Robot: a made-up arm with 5 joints. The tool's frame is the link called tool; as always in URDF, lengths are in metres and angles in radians. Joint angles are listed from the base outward.
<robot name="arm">
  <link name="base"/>
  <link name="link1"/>
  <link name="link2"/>
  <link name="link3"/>
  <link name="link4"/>
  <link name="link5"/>
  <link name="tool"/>
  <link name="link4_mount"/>
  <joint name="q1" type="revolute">
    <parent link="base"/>
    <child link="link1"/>
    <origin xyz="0 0 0.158"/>
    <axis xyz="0 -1 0"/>
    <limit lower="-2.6" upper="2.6"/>
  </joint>
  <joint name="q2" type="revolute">
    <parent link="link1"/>
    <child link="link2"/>
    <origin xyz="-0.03 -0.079 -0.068"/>
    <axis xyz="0 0 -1"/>
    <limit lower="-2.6" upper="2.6"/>
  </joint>
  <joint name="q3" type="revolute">
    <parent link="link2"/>
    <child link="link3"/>
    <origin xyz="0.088 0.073 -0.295"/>
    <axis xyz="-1 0 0"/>
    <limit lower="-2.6" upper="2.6"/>
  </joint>
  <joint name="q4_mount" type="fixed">
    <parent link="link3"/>
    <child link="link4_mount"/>
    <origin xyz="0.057 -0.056 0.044"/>
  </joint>
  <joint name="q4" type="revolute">
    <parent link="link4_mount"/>
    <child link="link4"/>
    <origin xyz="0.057 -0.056 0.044"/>
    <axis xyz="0 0 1"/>
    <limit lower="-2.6" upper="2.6"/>
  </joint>
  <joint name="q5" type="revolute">
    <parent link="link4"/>
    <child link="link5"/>
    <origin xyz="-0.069 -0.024 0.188"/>
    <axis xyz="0 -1 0"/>
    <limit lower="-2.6" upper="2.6"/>
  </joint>
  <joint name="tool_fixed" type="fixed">
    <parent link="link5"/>
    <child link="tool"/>
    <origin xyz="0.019 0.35 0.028"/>
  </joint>
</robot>
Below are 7 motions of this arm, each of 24 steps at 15 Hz.
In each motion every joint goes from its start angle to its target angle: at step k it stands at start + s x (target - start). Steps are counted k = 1, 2, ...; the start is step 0. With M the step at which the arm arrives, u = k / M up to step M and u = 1 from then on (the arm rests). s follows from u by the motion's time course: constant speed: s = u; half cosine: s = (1 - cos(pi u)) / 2; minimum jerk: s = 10 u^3 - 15 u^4 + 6 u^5.
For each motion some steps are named. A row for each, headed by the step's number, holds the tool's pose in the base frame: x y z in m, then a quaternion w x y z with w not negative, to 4 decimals.
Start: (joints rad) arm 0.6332 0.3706 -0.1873 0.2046 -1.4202
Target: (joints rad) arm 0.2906 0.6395 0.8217 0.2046 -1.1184
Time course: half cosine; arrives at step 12
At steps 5, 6, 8, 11, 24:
5: 0.2453 0.1597 0.1342 0.8965 0.0497 0.4137 -0.1505
6: 0.2780 0.1753 0.1038 0.8763 0.0165 0.4340 -0.2086
8: 0.3351 0.1912 0.0275 0.8235 -0.0599 0.4727 -0.3079
11: 0.3731 0.1887 -0.0618 0.7591 -0.1431 0.5074 -0.3820
24: 0.3751 0.1879 -0.0688 0.7538 -0.1495 0.5098 -0.3867

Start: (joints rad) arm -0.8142 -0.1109 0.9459 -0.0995 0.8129
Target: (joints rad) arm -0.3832 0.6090 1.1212 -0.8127 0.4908
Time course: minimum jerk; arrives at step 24
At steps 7, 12, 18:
7: -0.1321 0.3751 -0.2277 0.8790 -0.4007 -0.0556 0.2526
12: 0.0743 0.2853 -0.3605 0.8143 -0.5742 -0.0727 0.0442
18: 0.3055 0.0995 -0.3973 0.6815 -0.6953 -0.0864 -0.2112

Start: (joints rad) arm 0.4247 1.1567 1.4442 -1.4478 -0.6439
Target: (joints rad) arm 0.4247 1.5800 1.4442 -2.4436 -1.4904
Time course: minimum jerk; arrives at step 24
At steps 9, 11, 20, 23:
9: 0.4887 -0.4873 0.1566 0.0865 -0.0593 -0.1310 -0.9858
11: 0.4352 -0.5130 0.1839 0.0271 0.0083 -0.1735 -0.9844
20: 0.2410 -0.5265 0.2618 0.1295 -0.2009 0.3851 0.8914
23: 0.2300 -0.5235 0.2655 0.1353 -0.2093 0.4007 0.8817

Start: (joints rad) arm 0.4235 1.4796 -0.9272 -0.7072 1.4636
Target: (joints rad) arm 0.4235 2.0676 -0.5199 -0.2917 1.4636
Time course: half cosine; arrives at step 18
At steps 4, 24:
4: -0.0383 -0.4060 0.1231 0.0909 -0.0679 -0.4376 -0.8920
24: -0.0218 -0.3175 0.1576 0.0548 -0.3032 -0.4153 -0.8559

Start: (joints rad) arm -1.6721 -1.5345 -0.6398 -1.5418 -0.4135
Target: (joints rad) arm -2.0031 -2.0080 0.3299 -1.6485 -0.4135
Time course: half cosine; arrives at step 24
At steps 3, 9, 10, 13, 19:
3: -0.1701 0.4451 0.0510 0.2185 0.0070 0.9758 -0.0012
9: -0.1091 0.4563 0.1749 0.3015 0.0253 0.9520 0.0466
10: -0.0935 0.4555 0.2035 0.3201 0.0325 0.9452 0.0557
13: -0.0413 0.4441 0.2921 0.3772 0.0615 0.9207 0.0788
19: 0.0559 0.3930 0.4338 0.4671 0.1300 0.8694 0.0952

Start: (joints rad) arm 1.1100 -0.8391 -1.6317 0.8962 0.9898
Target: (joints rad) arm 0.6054 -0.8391 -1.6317 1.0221 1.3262
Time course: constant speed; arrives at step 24
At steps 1, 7, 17, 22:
1: 0.3503 -0.3140 0.0593 0.2015 0.7050 -0.3937 0.5544
7: 0.3416 -0.3170 0.0051 0.1957 0.7593 -0.3883 0.4843
17: 0.3096 -0.3207 -0.0830 0.1855 0.8336 -0.3799 0.3556
22: 0.2854 -0.3220 -0.1245 0.1802 0.8625 -0.3760 0.2867

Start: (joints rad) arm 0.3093 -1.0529 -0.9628 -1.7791 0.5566
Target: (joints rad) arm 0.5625 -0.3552 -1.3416 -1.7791 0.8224
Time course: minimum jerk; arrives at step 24
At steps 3, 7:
3: 0.5172 0.2585 0.0305 0.9425 0.0344 0.0671 -0.3257
7: 0.5573 0.2095 0.0449 0.9282 0.0562 0.0623 -0.3626

